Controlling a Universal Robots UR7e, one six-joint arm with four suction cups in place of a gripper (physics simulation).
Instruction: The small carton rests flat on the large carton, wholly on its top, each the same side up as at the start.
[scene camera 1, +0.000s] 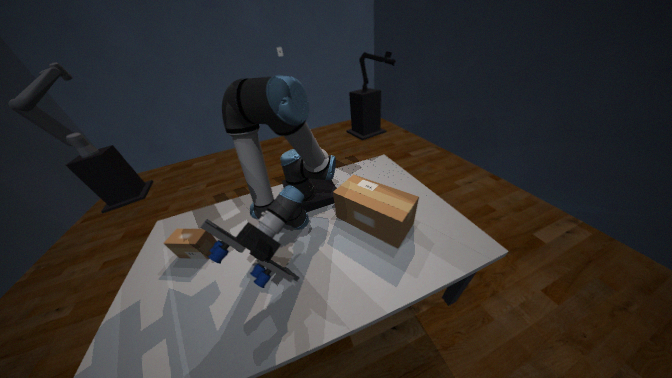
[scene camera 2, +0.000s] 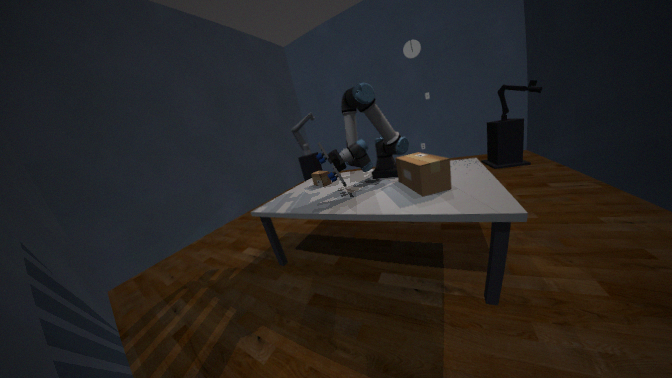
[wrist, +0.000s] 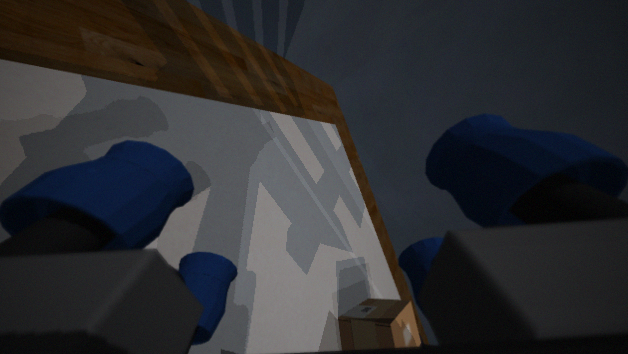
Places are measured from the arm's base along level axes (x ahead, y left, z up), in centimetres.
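Where they show: hand, its tool point: (scene camera 1: 236, 268) (scene camera 2: 324, 169) (wrist: 313, 224); arm's base, origin of its link: (scene camera 2: 386, 166).
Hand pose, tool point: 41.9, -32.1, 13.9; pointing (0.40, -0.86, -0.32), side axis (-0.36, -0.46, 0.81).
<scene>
Each offset is from my tool point to the centre of the thing, as dx, dy, dz. Level surfaces: height alone.
The small carton {-36.1, -21.5, -13.8} (scene camera 1: 189, 243) (scene camera 2: 321, 179) (wrist: 376, 325) rests on the white table {dz -19.1} (scene camera 1: 320, 310) (scene camera 2: 380, 212) (wrist: 295, 235), at the left in scene camera 1 and at the bottom right in the wrist view. The large carton {-6.4, +53.8, -11.3} (scene camera 1: 376, 210) (scene camera 2: 424, 174) stands on the table right of the arm's base, label up; it does not show in the wrist view. My suction gripper (scene camera 1: 240, 265) (scene camera 2: 327, 167) is tilted, with its four blue cups facing sideways and down. It is above the table, beside the small carton on the large carton's side, and holds nothing.
The arm's elbow (scene camera 1: 267, 105) (scene camera 2: 359, 97) rises above the table. A grey arm on a dark pedestal (scene camera 1: 107, 175) stands on the floor at the left. A black arm on another pedestal (scene camera 1: 365, 111) (scene camera 2: 505, 141) stands behind the table at the right.
</scene>
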